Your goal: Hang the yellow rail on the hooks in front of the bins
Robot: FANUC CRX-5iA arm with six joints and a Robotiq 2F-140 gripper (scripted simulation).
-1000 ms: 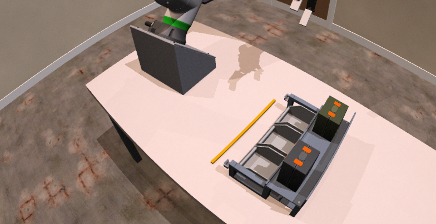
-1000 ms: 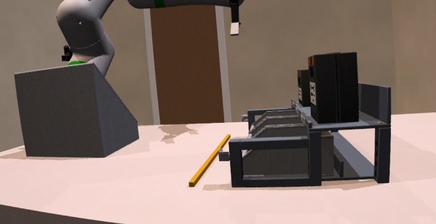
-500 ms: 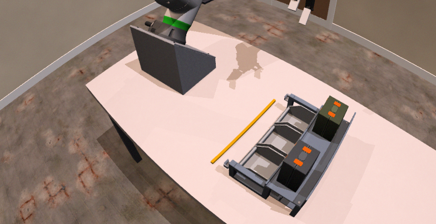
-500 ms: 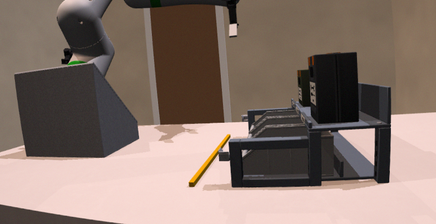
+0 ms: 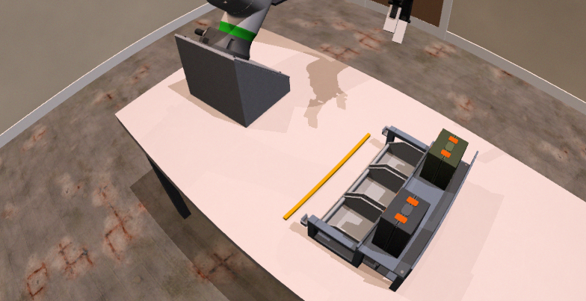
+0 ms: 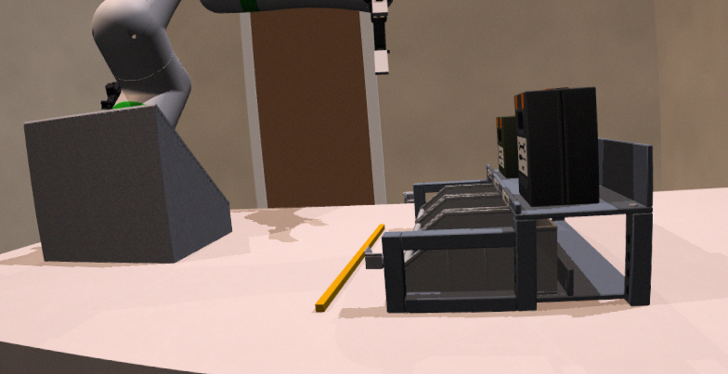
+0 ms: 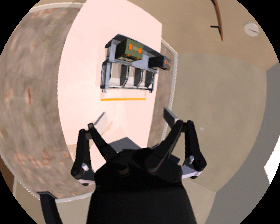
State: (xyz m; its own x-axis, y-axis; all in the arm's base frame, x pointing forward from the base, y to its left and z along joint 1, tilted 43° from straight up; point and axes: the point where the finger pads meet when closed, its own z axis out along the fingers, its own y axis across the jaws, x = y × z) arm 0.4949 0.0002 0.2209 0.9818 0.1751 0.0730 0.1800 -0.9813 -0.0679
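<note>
Now: hand 2 cm past the yellow rail, 22 cm to the left of it and 35 cm above it.
</note>
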